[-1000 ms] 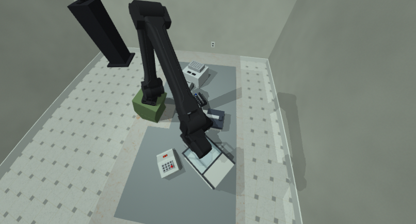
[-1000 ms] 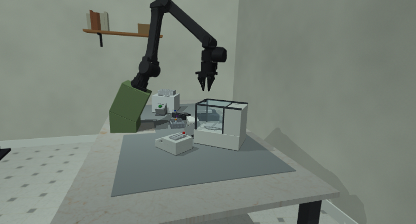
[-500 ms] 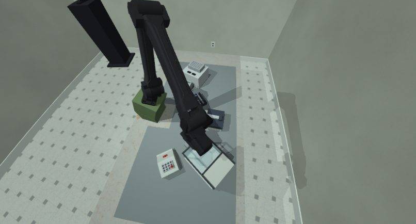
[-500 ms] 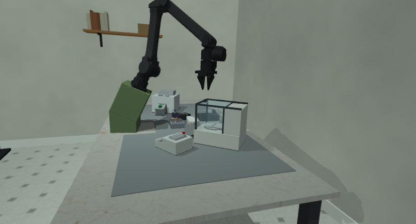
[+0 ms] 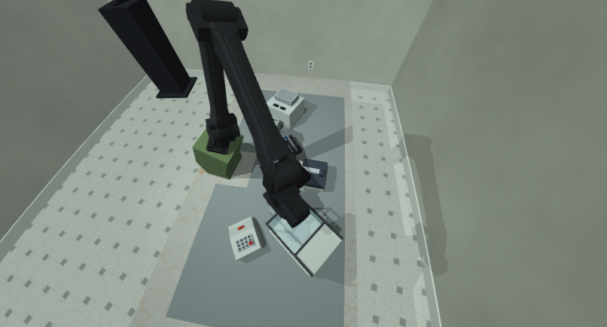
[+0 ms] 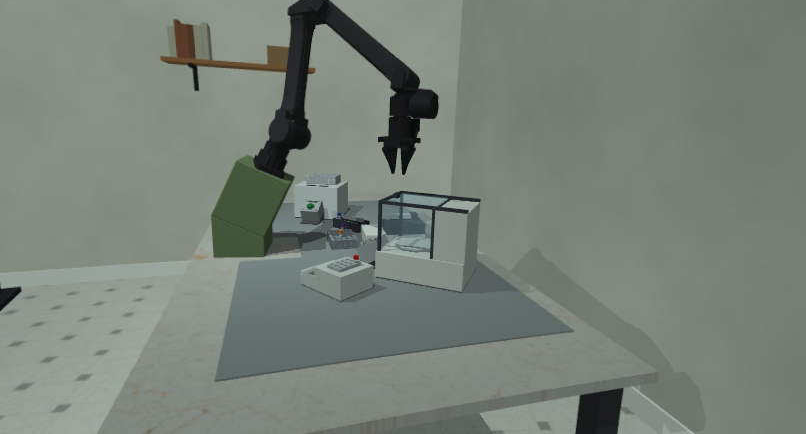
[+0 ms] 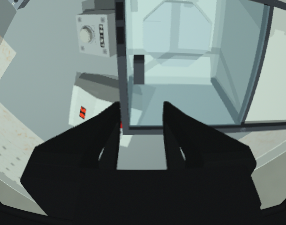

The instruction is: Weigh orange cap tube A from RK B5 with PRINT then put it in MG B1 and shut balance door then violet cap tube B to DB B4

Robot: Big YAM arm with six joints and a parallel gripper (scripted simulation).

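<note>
Right now the balance door is 70 mm below my hand, 20 mm to the right of it and 20 mm ahead of it. From my hand the other things lie so: red-capped tube: 220 mm below, 150 mm behind, 100 mm to the right; balance pan: 200 mm below, 40 mm to the right, 40 mm ahead; dry block DB: 250 mm below, 190 mm behind, 70 mm to the right.
</note>
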